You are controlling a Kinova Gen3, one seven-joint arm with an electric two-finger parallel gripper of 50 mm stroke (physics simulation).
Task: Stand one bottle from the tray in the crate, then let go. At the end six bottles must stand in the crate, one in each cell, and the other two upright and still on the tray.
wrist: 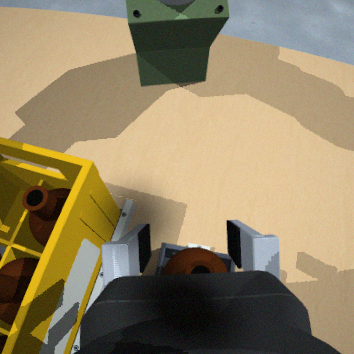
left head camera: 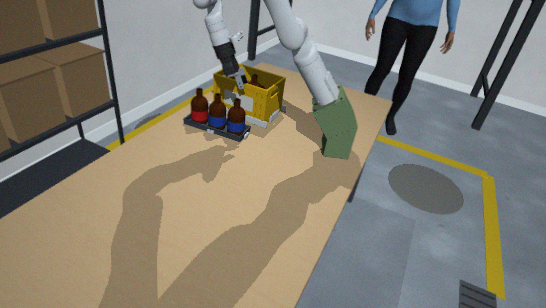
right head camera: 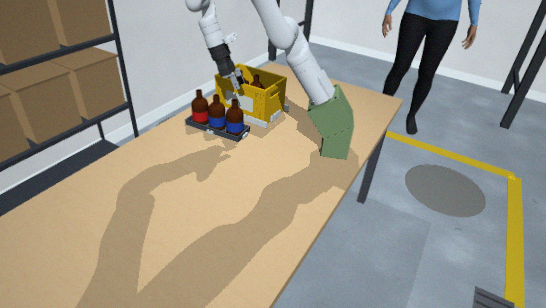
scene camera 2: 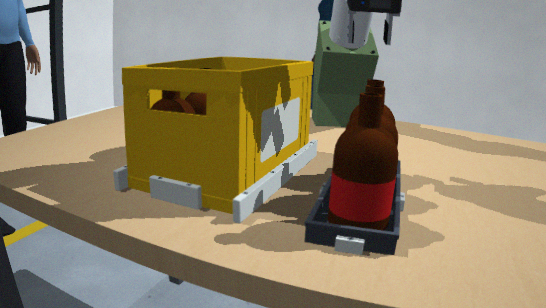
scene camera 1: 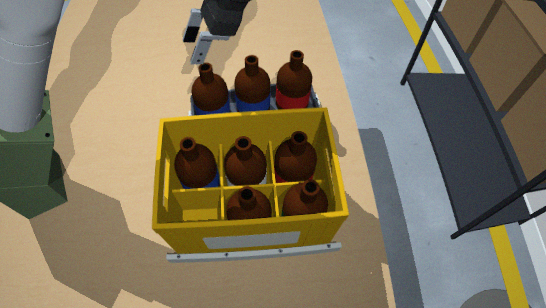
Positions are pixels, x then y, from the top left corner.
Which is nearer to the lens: the red-label bottle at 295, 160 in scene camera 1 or the blue-label bottle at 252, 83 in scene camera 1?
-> The red-label bottle.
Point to a red-label bottle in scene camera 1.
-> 294, 79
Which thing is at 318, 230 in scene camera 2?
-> A dark tray.
